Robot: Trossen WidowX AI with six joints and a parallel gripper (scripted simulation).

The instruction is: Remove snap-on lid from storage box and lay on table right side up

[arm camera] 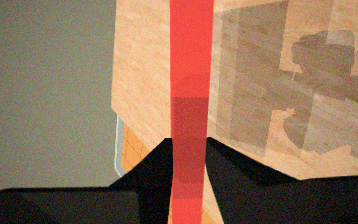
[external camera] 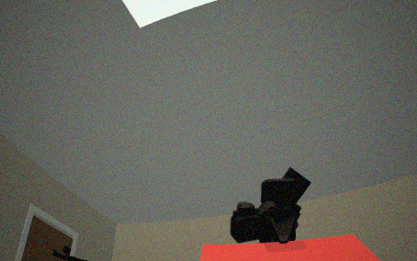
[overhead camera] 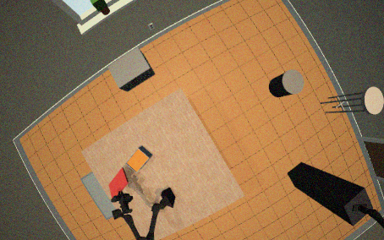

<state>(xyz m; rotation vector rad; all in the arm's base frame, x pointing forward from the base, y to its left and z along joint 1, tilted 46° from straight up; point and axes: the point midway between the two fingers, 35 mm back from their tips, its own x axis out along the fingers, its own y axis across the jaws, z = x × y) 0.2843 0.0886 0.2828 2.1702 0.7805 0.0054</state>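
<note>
The red lid is 6 cm ahead of my gripper tip, 5 cm below it and 2 cm to the left of it. From my gripper tip the other things lie so: blue box 25 cm to the right, 17 cm below, 14 cm ahead.
</note>
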